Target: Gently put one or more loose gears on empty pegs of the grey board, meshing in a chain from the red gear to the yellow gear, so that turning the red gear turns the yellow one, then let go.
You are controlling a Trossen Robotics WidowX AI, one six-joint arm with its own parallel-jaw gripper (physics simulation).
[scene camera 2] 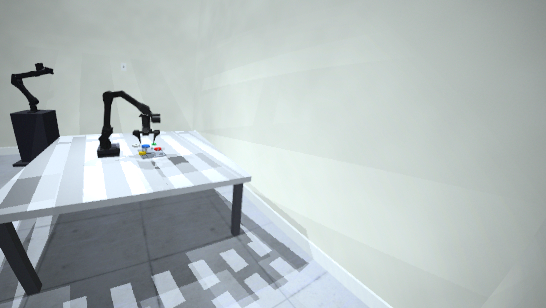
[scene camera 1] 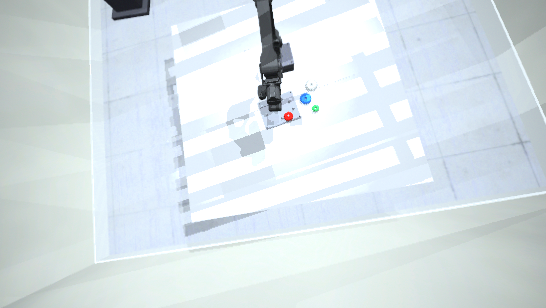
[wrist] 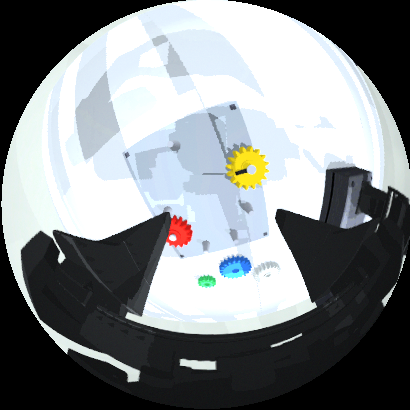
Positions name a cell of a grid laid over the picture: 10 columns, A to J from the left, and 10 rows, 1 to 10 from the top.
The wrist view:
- my gripper: F6
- grey board: E5
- yellow gear: F4
